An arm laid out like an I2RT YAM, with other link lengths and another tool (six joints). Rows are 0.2 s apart.
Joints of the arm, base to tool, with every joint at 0 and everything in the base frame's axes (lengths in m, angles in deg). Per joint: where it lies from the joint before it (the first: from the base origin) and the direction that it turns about. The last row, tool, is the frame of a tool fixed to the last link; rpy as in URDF.
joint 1: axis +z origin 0 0 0.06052
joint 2: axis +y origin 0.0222 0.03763 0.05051
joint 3: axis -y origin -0.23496 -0.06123 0
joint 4: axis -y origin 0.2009 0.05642 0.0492
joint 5: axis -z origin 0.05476 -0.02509 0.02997
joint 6: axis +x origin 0.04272 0 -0.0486
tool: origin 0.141 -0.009 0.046 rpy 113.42 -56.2 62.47
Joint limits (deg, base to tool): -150..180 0..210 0..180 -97..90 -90..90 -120..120
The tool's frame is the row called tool.
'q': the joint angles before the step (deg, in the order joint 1, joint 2, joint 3, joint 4, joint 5, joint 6). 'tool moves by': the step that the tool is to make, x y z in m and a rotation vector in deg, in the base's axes. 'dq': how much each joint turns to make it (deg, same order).
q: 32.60, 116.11, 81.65, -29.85, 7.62, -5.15
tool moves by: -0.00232, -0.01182, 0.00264, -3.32, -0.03, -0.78
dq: 0.00, -0.80, 0.19, -2.69, 2.88, -0.48
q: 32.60, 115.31, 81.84, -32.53, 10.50, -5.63
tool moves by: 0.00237, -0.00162, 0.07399, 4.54, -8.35, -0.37
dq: -0.04, -10.34, 0.05, -0.90, 0.74, -0.04
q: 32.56, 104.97, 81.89, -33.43, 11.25, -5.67
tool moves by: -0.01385, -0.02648, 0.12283, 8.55, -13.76, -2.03
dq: -2.10, -16.96, 1.22, -1.99, -0.11, 0.02
